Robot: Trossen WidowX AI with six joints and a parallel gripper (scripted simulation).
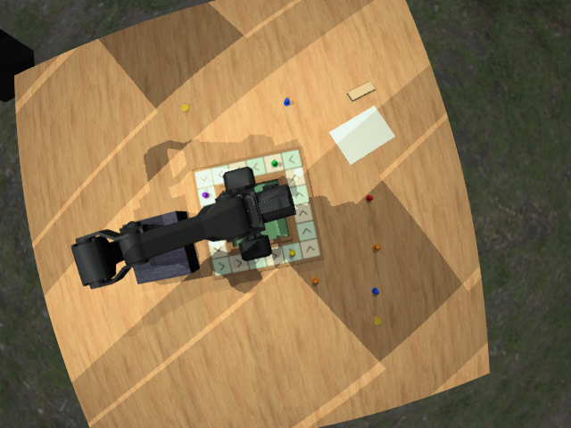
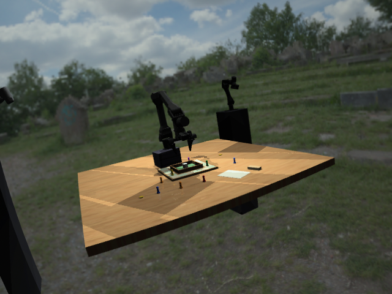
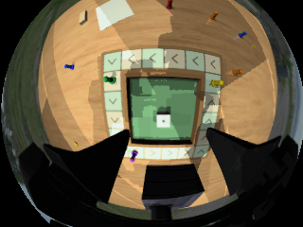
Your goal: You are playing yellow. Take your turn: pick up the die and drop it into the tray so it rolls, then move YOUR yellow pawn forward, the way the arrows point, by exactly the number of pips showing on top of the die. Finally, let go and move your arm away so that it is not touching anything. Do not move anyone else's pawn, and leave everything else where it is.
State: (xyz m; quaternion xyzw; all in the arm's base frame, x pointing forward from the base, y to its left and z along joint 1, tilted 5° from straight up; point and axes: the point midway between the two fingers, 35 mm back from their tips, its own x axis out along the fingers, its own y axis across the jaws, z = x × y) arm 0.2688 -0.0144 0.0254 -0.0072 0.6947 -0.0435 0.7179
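Right now the yellow pawn is 60 mm ahead of my gripper tip, 120 mm to the right of it and 80 mm below it. Round my gripper tip: green pawn: 80 mm ahead, 100 mm to the left, 80 mm below; then green tray: 100 mm below; then white die: 10 mm behind, 80 mm below.
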